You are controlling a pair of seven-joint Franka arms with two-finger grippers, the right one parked.
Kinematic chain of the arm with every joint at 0, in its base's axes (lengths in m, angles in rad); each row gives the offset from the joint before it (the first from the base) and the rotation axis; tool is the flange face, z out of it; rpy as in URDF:
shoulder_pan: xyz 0 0 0.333 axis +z
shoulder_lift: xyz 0 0 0 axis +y
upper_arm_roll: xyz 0 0 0.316 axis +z
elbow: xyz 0.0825 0 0 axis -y
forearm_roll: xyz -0.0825 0 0.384 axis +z
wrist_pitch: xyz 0 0 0 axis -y
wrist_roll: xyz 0.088 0 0 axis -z
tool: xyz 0 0 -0.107 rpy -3.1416 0 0
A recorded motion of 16 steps. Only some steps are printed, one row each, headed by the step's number.
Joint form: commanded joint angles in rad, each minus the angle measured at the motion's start. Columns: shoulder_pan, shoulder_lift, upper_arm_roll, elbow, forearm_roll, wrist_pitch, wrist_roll.
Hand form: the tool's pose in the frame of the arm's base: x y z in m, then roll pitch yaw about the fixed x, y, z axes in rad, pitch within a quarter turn. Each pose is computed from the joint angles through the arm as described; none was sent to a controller.
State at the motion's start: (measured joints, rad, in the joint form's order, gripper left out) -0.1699 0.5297 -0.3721 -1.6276 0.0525 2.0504 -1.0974
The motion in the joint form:
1: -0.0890 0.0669 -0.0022 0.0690 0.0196 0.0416 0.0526
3: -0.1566 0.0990 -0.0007 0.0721 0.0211 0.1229 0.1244
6: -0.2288 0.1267 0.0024 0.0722 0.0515 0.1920 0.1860
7: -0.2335 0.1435 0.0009 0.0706 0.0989 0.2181 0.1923
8: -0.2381 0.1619 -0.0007 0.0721 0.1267 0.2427 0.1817
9: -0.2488 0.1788 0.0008 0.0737 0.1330 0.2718 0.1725
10: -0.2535 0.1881 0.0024 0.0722 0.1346 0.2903 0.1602
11: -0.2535 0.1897 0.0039 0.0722 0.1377 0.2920 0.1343
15: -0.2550 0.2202 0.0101 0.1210 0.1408 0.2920 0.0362
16: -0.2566 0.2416 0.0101 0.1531 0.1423 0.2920 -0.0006
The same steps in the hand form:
1: 0.5828 -0.3762 0.3152 3.0886 0.1374 0.4282
3: 0.5641 -0.4185 0.3022 3.0297 0.1104 0.2955
6: 0.5391 -0.4597 0.2895 2.9989 0.0623 0.1557
7: 0.5382 -0.4632 0.2799 3.0085 0.0287 0.1201
8: 0.5372 -0.4672 0.2707 3.0092 0.0117 0.1114
9: 0.5344 -0.4737 0.2625 2.9971 0.0043 0.1102
10: 0.5331 -0.4763 0.2572 2.9897 0.0026 0.1192
11: 0.5337 -0.4756 0.2560 2.9914 0.0042 0.1442
15: 0.5465 -0.4770 0.2556 2.9773 0.0103 0.2540
16: 0.5530 -0.4798 0.2549 2.9664 0.0141 0.2955

